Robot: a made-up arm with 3 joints. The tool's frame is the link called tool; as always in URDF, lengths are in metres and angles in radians. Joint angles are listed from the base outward. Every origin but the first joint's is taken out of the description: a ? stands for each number. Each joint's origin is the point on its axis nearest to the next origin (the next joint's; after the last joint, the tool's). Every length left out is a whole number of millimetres.
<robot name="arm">
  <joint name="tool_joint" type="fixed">
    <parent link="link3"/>
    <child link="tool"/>
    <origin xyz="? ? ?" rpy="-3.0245 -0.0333 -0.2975"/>
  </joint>
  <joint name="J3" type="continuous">
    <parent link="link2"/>
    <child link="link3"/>
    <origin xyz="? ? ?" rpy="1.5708 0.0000 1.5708"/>
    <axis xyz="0 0 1"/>
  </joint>
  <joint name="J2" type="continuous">
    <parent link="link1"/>
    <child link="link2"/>
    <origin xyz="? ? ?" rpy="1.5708 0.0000 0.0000"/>
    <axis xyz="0 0 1"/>
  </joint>
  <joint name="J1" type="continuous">
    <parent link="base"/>
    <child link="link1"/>
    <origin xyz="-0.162 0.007 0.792" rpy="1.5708 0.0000 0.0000"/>
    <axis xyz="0 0 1"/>
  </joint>
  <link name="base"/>
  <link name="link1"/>
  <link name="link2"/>
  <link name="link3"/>
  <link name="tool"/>
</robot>
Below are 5 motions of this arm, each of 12 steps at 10 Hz.
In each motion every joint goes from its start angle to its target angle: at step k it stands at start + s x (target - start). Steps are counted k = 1, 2, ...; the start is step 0. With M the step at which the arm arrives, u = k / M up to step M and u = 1 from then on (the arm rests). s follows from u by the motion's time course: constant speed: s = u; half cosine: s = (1 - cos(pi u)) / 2; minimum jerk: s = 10 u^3 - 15 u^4 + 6 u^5.
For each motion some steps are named. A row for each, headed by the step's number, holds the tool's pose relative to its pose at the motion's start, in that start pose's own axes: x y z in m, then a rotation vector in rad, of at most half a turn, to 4 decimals.
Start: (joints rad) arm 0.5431 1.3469 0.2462
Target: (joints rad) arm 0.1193 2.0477 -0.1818
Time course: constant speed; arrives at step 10
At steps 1, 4, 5, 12:
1: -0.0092 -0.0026 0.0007 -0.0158 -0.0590 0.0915
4: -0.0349 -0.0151 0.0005 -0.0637 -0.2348 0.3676
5: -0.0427 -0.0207 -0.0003 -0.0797 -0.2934 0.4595
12: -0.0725 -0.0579 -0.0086 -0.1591 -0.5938 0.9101

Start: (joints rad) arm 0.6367 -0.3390 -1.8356
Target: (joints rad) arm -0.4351 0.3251 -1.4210
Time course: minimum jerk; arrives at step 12
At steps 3, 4, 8, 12:
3: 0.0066 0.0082 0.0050 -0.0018 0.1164 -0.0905
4: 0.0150 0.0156 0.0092 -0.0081 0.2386 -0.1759
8: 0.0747 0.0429 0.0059 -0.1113 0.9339 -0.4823
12: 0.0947 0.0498 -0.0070 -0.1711 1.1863 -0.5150

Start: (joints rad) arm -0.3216 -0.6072 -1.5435
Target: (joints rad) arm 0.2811 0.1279 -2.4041
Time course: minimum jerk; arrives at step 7
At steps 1, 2, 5, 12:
1: 0.0006 0.0011 0.0008 -0.0206 -0.0032 0.0278
2: 0.0031 0.0075 0.0046 -0.1304 -0.0158 0.1690
5: 0.0067 0.0603 0.0149 -0.8453 0.0581 0.8183
12: 0.0054 0.0734 0.0129 -0.9991 0.1078 0.9023

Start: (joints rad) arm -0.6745 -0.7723 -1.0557
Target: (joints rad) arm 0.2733 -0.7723 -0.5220
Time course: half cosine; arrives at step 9
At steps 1, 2, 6, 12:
1: 0.0006 0.0004 -0.0003 0.0044 -0.0193 0.0063
2: 0.0025 0.0017 -0.0011 0.0190 -0.0746 0.0245
6: 0.0126 0.0141 -0.0029 0.2009 -0.4446 0.1642
12: 0.0142 0.0199 -0.0019 0.3054 -0.5674 0.2260

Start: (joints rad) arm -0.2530 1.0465 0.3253
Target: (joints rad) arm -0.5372 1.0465 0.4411
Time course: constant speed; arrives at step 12
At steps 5, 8, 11, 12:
5: -0.0025 0.0015 -0.0018 -0.0610 0.0031 0.0523
8: -0.0041 0.0021 -0.0030 -0.0974 0.0035 0.0838
11: -0.0058 0.0027 -0.0043 -0.1337 0.0030 0.1156
12: -0.0064 0.0028 -0.0047 -0.1458 0.0026 0.1262

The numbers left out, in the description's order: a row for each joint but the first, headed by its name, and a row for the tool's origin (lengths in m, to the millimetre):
tool: -0.036 0.008 0.000
J3: -0.116 0.054 0.000
J2: 0.072 0.021 0.000

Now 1 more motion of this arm.
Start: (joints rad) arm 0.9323 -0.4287 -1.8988
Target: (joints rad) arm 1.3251 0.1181 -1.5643
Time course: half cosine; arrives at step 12
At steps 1, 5, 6, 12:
1: 0.0006 0.0011 0.0005 -0.0110 0.0001 -0.0033
5: 0.0114 0.0270 0.0069 -0.2421 -0.0185 -0.0830
6: 0.0148 0.0371 0.0073 -0.3271 -0.0350 -0.1167
12: 0.0263 0.0758 -0.0015 -0.6506 -0.1461 -0.2670

